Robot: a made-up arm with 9 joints. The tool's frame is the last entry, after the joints. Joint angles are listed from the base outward.
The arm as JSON. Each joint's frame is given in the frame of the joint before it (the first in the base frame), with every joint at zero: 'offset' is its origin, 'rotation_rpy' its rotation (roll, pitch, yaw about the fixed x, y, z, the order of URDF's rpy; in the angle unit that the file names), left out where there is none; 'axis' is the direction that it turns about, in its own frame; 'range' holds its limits. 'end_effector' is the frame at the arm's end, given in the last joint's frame.
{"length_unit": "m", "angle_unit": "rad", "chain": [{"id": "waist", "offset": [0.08, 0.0, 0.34], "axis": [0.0, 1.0, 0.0], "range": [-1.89, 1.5]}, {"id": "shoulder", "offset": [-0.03, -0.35, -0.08], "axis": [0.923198, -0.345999, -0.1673], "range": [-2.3, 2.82]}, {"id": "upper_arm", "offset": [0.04, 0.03, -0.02], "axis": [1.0, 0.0, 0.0], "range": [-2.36, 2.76]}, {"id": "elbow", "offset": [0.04, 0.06, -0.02], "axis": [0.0, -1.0, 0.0], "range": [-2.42, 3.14]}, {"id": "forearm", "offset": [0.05, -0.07, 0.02], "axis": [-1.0, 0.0, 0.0], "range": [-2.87, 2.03]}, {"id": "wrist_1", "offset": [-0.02, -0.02, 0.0], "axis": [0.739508, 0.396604, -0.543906], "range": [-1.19, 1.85]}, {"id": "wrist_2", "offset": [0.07, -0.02, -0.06], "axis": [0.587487, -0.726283, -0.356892], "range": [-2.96, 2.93]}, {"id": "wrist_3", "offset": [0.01, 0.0, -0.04], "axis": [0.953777, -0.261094, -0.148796], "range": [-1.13, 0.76]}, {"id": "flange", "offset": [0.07, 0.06, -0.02], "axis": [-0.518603, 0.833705, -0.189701], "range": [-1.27, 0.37]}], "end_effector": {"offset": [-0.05, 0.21, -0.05]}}
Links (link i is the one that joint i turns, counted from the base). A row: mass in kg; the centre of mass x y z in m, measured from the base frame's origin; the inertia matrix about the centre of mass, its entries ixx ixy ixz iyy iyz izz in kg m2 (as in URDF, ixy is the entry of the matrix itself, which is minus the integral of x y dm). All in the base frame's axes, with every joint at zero. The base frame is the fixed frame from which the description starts. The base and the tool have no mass.
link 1: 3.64; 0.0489 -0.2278 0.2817; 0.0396 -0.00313 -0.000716 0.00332 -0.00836 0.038
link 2: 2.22; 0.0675 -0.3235 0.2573; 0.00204 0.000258 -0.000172 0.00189 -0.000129 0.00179
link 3: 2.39; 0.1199 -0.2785 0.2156; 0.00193 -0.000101 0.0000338 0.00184 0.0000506 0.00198
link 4: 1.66; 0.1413 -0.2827 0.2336; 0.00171 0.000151 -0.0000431 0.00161 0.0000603 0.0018
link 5: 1.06; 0.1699 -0.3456 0.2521; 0.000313 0 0 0.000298 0 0.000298
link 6: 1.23; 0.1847 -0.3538 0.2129; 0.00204 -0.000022 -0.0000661 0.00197 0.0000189 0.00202
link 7: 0.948; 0.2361 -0.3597 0.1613; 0.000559 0 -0.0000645 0.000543 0 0.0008
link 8: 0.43; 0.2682 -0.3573 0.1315; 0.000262 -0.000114 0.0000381 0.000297 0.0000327 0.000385
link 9: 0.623; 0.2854 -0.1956 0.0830; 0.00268 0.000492 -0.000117 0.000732 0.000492 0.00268
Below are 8 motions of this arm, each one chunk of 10 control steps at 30 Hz.
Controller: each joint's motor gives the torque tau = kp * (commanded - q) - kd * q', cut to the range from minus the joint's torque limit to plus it. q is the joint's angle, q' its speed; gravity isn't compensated. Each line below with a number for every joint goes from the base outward.
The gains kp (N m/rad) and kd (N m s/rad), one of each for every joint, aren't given. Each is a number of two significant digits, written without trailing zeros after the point. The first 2 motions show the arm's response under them.
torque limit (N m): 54 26 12 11 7 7 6.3 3.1 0.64
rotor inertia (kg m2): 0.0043 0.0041 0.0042 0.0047 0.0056 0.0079 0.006 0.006 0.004
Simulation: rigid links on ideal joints. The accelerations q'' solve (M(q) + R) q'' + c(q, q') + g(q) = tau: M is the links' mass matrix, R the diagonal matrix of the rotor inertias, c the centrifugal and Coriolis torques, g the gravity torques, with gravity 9.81 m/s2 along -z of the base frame. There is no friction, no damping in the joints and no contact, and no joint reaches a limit. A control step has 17 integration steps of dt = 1/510 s. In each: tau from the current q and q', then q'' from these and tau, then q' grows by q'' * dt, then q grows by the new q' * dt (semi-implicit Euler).
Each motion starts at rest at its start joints. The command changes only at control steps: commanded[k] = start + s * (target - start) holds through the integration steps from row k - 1 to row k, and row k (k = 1, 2, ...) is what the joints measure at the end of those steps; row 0 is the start. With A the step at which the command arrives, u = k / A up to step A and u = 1 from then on. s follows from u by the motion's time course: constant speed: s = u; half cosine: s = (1 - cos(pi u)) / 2; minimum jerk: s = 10 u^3 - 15 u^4 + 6 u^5; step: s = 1 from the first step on.
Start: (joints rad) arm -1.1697 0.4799 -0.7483 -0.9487 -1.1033 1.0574 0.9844 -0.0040 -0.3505
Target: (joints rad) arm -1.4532 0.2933 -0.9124 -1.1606 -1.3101 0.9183 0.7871 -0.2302 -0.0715
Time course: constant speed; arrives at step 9
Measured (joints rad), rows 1 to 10:
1: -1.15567 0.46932 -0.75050 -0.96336 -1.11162 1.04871 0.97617 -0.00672 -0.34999
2: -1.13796 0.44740 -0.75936 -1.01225 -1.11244 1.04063 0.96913 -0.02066 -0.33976
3: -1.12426 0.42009 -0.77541 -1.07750 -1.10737 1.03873 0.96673 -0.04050 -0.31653
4: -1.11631 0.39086 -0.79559 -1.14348 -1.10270 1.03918 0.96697 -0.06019 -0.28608
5: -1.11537 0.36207 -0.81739 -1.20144 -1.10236 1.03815 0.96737 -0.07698 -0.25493
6: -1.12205 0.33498 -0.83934 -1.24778 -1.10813 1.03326 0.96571 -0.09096 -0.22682
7: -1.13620 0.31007 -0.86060 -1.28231 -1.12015 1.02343 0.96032 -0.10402 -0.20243
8: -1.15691 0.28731 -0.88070 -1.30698 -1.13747 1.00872 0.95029 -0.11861 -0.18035
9: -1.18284 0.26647 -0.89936 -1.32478 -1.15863 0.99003 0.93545 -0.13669 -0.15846
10: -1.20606 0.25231 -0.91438 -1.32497 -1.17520 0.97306 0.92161 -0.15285 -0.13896
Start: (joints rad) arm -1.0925 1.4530 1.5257 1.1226 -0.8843 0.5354 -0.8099 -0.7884 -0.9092
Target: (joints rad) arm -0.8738 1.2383 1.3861 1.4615 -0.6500 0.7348 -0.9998 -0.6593 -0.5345
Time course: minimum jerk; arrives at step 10
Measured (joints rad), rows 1 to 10:
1: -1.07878 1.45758 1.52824 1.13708 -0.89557 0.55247 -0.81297 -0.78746 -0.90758
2: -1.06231 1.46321 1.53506 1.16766 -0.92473 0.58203 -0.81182 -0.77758 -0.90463
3: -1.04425 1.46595 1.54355 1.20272 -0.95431 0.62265 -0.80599 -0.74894 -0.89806
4: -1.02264 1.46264 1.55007 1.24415 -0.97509 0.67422 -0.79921 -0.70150 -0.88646
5: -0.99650 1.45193 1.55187 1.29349 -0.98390 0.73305 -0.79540 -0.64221 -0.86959
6: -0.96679 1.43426 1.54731 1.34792 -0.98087 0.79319 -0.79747 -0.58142 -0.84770
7: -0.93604 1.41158 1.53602 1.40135 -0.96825 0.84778 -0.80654 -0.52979 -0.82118
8: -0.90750 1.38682 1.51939 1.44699 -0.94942 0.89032 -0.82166 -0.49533 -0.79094
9: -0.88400 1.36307 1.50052 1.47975 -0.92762 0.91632 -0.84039 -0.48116 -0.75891
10: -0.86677 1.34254 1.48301 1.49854 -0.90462 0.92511 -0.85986 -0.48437 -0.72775
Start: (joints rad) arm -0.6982 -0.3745 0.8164 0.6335 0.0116 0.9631 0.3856 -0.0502 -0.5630
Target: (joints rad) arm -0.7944 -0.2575 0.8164 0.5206 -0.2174 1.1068 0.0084 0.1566 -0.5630
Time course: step
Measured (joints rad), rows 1 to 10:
1: -0.69589 -0.36911 0.79532 0.59517 -0.01676 0.98718 0.30670 0.03208 -0.57117
2: -0.68807 -0.36853 0.78260 0.53589 -0.07470 1.02657 0.22459 0.09538 -0.59144
3: -0.67762 -0.36987 0.77757 0.48247 -0.11969 1.06705 0.16072 0.12492 -0.60104
4: -0.66741 -0.37295 0.77249 0.44437 -0.14482 1.09584 0.11323 0.13701 -0.59847
5: -0.65920 -0.37711 0.76529 0.42280 -0.15403 1.10927 0.07816 0.14075 -0.59035
6: -0.65363 -0.38140 0.75707 0.41391 -0.15358 1.11046 0.05196 0.14005 -0.58159
7: -0.65052 -0.38508 0.74948 0.41254 -0.14900 1.10487 0.03203 0.13669 -0.57400
8: -0.64922 -0.38778 0.74360 0.41456 -0.14401 1.09721 0.01657 0.13187 -0.56768
9: -0.64907 -0.38946 0.73973 0.41749 -0.14044 1.09034 0.00445 0.12664 -0.56236
10: -0.64950 -0.39029 0.73767 0.42017 -0.13874 1.08540 -0.00501 0.12193 -0.55795

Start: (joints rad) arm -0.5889 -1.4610 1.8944 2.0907 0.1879 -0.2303 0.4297 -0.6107 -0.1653
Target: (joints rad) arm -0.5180 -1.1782 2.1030 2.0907 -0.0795 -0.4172 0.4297 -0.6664 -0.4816
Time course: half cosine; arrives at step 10
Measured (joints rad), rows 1 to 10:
1: -0.57556 -1.45898 1.89634 2.09935 0.19578 -0.22262 0.42478 -0.60475 -0.17071
2: -0.55462 -1.45321 1.90542 2.11247 0.20613 -0.22420 0.41889 -0.59914 -0.18393
3: -0.53584 -1.44072 1.92228 2.12421 0.20896 -0.23795 0.41380 -0.60113 -0.20162
4: -0.52050 -1.42054 1.94698 2.13236 0.20135 -0.25924 0.40946 -0.61036 -0.22299
5: -0.50778 -1.39332 1.97831 2.13646 0.18441 -0.28442 0.40540 -0.62467 -0.24833
6: -0.49675 -1.36088 2.01418 2.13711 0.16134 -0.31112 0.40115 -0.64215 -0.27726
7: -0.48691 -1.32576 2.05195 2.13540 0.13619 -0.33755 0.39644 -0.66151 -0.30815
8: -0.47819 -1.29088 2.08884 2.13250 0.11312 -0.36211 0.39118 -0.68180 -0.33830
9: -0.47082 -1.25919 2.12209 2.12941 0.09580 -0.38318 0.38533 -0.70224 -0.36451
10: -0.46512 -1.23339 2.14917 2.12676 0.08705 -0.39922 0.37889 -0.72208 -0.38364

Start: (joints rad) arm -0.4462 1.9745 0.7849 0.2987 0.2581 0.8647 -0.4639 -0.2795 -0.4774
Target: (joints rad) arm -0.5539 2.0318 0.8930 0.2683 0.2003 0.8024 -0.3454 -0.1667 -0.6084
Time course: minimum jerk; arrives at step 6
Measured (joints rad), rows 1 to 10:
1: -0.43881 1.98323 0.79252 0.31208 0.26715 0.86461 -0.47591 -0.28035 -0.48288
2: -0.43433 1.99639 0.80347 0.33465 0.27516 0.85526 -0.47801 -0.27306 -0.49614
3: -0.43806 2.01081 0.81916 0.35146 0.28049 0.83793 -0.46546 -0.25019 -0.51747
4: -0.44921 2.02620 0.84073 0.35976 0.28037 0.81848 -0.44274 -0.21618 -0.54632
5: -0.46341 2.04188 0.86578 0.36200 0.27084 0.80590 -0.41704 -0.17871 -0.57936
6: -0.47611 2.05697 0.89055 0.36193 0.25051 0.80635 -0.39461 -0.14442 -0.61238
7: -0.48613 2.07121 0.91317 0.36215 0.22248 0.81741 -0.37711 -0.11617 -0.64266
8: -0.49377 2.08454 0.93318 0.36342 0.19160 0.83345 -0.36377 -0.09404 -0.66903
9: -0.49938 2.09668 0.95008 0.36575 0.16213 0.85006 -0.35362 -0.07729 -0.69101
10: -0.50328 2.10726 0.96343 0.36878 0.13702 0.86455 -0.34591 -0.06518 -0.70854

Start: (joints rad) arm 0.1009 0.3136 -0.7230 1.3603 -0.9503 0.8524 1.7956 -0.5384 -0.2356
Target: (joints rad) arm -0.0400 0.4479 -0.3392 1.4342 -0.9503 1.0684 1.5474 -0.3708 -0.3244
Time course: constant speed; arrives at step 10
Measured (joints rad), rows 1 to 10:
1: 0.09976 0.29510 -0.72159 1.35767 -0.94856 0.86390 1.79407 -0.51963 -0.24421
2: 0.10080 0.27464 -0.72242 1.35017 -0.95686 0.89558 1.78697 -0.49509 -0.26119
3: 0.10065 0.25870 -0.71458 1.34010 -0.97282 0.94216 1.77575 -0.48036 -0.27307
4: 0.09835 0.24823 -0.69810 1.32932 -0.99028 0.99509 1.76250 -0.47327 -0.27626
5: 0.09386 0.24269 -0.67509 1.32040 -1.00508 1.04716 1.74828 -0.46847 -0.27348
6: 0.08733 0.24140 -0.64735 1.31564 -1.01539 1.09340 1.73321 -0.46171 -0.26913
7: 0.07885 0.24382 -0.61594 1.31622 -1.02079 1.13113 1.71697 -0.45086 -0.26681
8: 0.06854 0.24959 -0.58142 1.32209 -1.02159 1.15969 1.69921 -0.43547 -0.26854
9: 0.05657 0.25833 -0.54418 1.33234 -1.01841 1.17989 1.67979 -0.41604 -0.27490
10: 0.04324 0.26965 -0.50457 1.34568 -1.01207 1.19345 1.65884 -0.39338 -0.28561

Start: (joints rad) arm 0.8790 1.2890 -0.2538 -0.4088 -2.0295 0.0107 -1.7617 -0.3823 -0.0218
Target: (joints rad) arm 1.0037 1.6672 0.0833 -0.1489 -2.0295 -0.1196 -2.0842 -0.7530 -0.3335
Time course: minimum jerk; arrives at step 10
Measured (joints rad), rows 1 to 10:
1: 0.87379 1.28126 -0.27550 -0.41493 -2.03316 0.00030 -1.76285 -0.37478 -0.02631
2: 0.87460 1.27140 -0.29937 -0.42270 -2.02092 -0.02723 -1.76723 -0.37221 -0.03633
3: 0.88198 1.26811 -0.31278 -0.42169 -1.99660 -0.06693 -1.78045 -0.38793 -0.04995
4: 0.89468 1.27676 -0.30961 -0.40495 -1.96643 -0.11277 -1.80725 -0.42925 -0.06593
5: 0.91065 1.29946 -0.28784 -0.37226 -1.93479 -0.15760 -1.85007 -0.49746 -0.08261
6: 0.92762 1.33473 -0.25076 -0.32867 -1.90506 -0.19656 -1.90677 -0.58628 -0.09851
7: 0.94384 1.37814 -0.20605 -0.28051 -1.88063 -0.23012 -1.96999 -0.68369 -0.11231
8: 0.95811 1.42390 -0.16208 -0.23266 -1.86458 -0.26112 -2.03055 -0.77716 -0.12195
9: 0.96947 1.46669 -0.12483 -0.18908 -1.85810 -0.28938 -2.08187 -0.85735 -0.12492
10: 0.97762 1.50295 -0.09674 -0.15391 -1.85945 -0.31157 -2.12154 -0.91874 -0.12102

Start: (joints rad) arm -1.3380 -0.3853 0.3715 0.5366 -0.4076 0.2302 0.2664 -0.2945 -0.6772
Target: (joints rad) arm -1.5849 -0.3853 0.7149 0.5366 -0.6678 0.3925 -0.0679 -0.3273 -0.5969
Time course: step
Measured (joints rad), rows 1 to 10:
1: -1.35644 -0.41530 0.46983 0.53911 -0.43389 0.26257 0.17679 -0.31353 -0.66460
2: -1.37329 -0.42901 0.55014 0.51704 -0.49834 0.31486 0.08969 -0.35032 -0.64329
3: -1.38421 -0.43704 0.60221 0.50020 -0.56445 0.36581 0.01941 -0.37797 -0.62294
4: -1.39143 -0.44162 0.63435 0.49658 -0.61946 0.40574 -0.03513 -0.39292 -0.61087
5: -1.39746 -0.44353 0.65449 0.50295 -0.66006 0.43292 -0.07473 -0.39701 -0.60720
6: -1.40336 -0.44353 0.66763 0.51356 -0.68743 0.44924 -0.10157 -0.39356 -0.60931
7: -1.40906 -0.44247 0.67645 0.52405 -0.70436 0.45781 -0.11873 -0.38625 -0.61437
8: -1.41412 -0.44108 0.68227 0.53226 -0.71370 0.46147 -0.12930 -0.37810 -0.62019
9: -1.41819 -0.43989 0.68579 0.53763 -0.71781 0.46229 -0.13581 -0.37116 -0.62535
10: -1.42116 -0.43919 0.68747 0.54044 -0.71841 0.46155 -0.14004 -0.36646 -0.62909

